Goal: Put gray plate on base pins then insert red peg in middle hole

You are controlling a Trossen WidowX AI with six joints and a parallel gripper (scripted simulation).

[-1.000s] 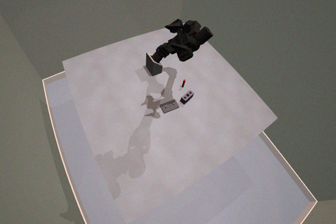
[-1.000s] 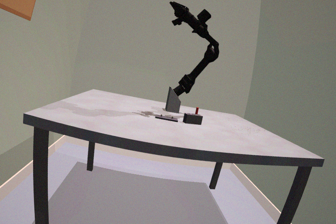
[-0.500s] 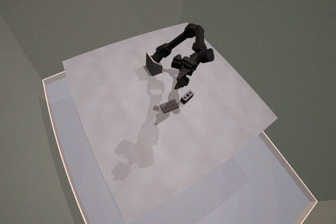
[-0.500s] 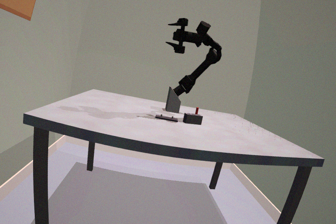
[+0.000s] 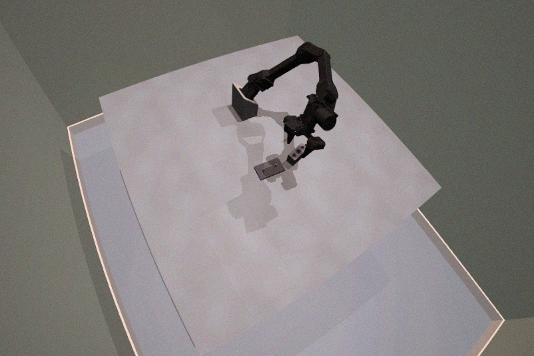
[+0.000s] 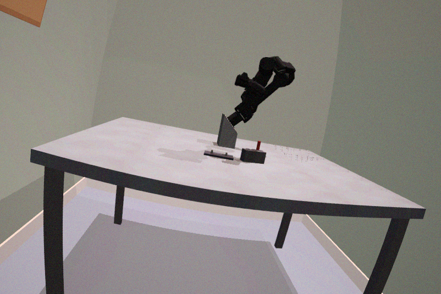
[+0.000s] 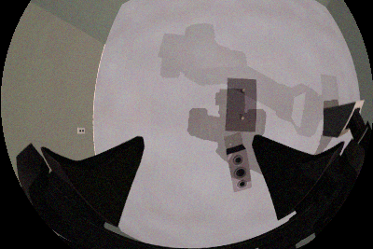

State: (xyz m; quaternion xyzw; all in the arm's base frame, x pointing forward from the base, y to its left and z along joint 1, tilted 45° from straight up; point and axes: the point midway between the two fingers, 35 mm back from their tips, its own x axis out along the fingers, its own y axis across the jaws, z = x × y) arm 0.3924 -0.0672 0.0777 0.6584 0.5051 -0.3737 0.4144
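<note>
The gray plate is 16 cm below my gripper tip, 9 cm to the left of it and 6 cm behind it. From my gripper tip the other things lie so: red peg: 16 cm below, 16 cm behind, 13 cm to the left; then dark base: 19 cm below, 6 cm behind, 5 cm to the right.
</note>
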